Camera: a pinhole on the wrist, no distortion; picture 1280 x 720 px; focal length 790.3 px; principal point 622.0 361.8 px. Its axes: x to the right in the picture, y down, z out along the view. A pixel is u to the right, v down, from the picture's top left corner.
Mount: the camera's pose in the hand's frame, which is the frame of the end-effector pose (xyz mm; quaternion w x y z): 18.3 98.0 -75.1 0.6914 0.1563 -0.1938 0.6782
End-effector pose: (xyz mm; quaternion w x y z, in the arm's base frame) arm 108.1 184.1 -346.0 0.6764 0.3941 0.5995 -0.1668
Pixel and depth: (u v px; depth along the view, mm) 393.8 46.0 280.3
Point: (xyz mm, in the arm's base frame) 149.5 41.7 -494.4
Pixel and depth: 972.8 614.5 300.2
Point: 306.8 26.6 -240.3
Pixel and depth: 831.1 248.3 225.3
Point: 249.2 108.0 -372.8
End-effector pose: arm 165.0 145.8 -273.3 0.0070 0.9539 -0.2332 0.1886
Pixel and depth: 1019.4 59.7 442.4
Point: 417.4 -37.5 -616.3
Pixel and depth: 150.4 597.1 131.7
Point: 156.5 187.6 -281.9
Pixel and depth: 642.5 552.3 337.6
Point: 200.7 207.3 -504.3
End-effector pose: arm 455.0 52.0 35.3 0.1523 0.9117 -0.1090 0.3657
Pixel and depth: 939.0 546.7 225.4
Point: 503.5 -68.3 -95.3
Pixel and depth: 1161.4 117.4 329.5
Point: 692.9 -198.4 -90.1
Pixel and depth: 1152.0 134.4 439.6
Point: 786.8 -254.2 -165.4
